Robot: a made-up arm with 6 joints.
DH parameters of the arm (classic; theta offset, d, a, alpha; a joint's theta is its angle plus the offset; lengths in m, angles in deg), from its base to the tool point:
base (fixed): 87.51 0 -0.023 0
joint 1: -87.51 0.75 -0.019 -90
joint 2: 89.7 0 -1.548 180
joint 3: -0.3 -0.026 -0.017 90
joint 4: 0 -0.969 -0.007 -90
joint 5: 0 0.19 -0.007 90
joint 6: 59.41 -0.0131 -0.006 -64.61
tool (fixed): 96.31 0.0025 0 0
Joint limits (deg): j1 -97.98..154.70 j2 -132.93..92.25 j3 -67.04..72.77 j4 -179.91..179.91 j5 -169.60..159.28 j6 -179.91..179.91
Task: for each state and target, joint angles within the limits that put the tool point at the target. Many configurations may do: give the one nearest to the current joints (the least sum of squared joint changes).
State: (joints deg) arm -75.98 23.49 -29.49 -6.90 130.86 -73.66
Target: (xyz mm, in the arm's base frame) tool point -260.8 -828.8 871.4
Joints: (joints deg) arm -96.64 49.10 -59.21 -12.49 131.29 -73.85
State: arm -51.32 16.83 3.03 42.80 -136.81 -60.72
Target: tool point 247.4 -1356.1 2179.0
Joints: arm -74.09 15.01 3.10 40.81 -136.83 -60.78
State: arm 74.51 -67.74 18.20 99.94 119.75 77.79
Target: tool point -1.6 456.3 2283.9
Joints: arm 79.45 -18.00 -25.50 104.91 119.32 77.87
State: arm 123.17 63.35 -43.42 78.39 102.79 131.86
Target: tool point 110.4 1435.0 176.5
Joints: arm 85.92 74.81 -27.73 74.23 102.74 132.02
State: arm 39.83 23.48 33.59 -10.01 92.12 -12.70
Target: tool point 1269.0 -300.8 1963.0
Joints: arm -5.30 15.14 -1.16 -15.66 92.78 -13.00
